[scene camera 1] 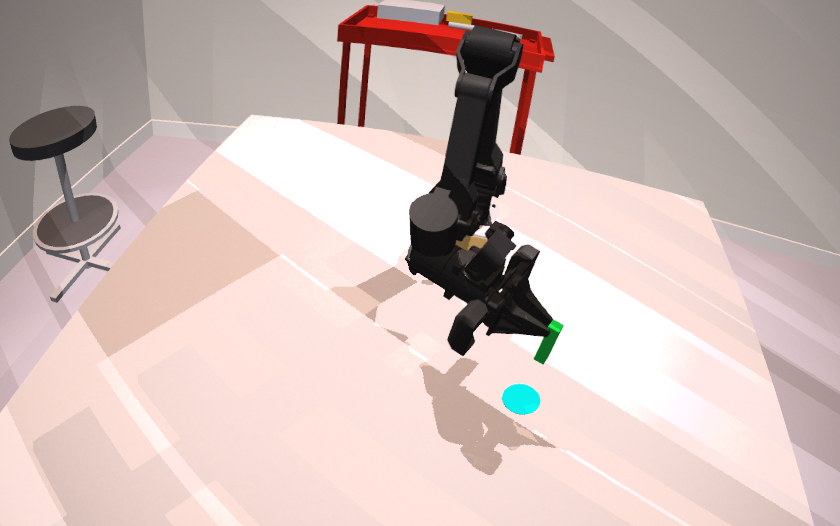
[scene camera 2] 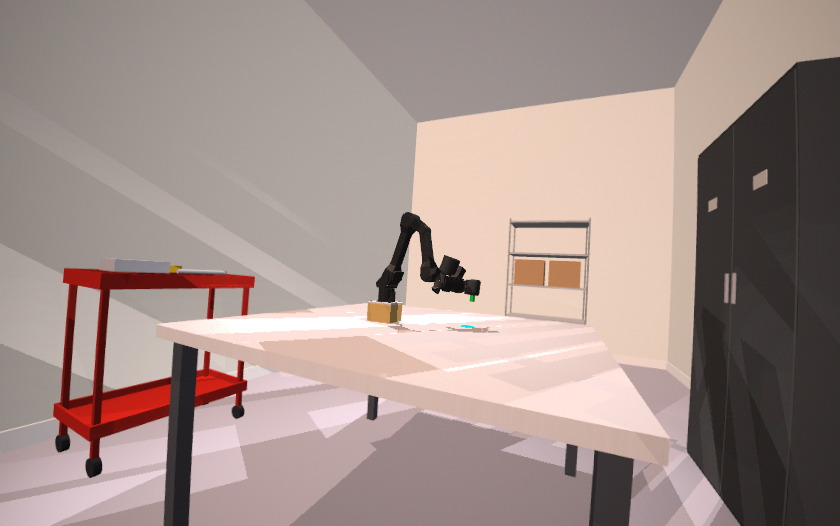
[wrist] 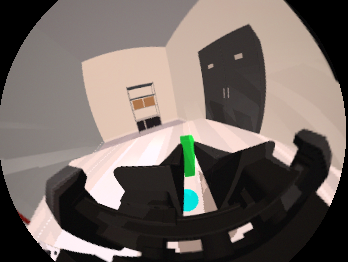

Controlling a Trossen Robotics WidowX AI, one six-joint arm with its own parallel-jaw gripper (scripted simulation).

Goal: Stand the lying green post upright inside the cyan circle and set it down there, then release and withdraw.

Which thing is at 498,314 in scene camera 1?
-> The gripper.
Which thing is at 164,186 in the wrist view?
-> The gripper.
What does the gripper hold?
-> A green post.
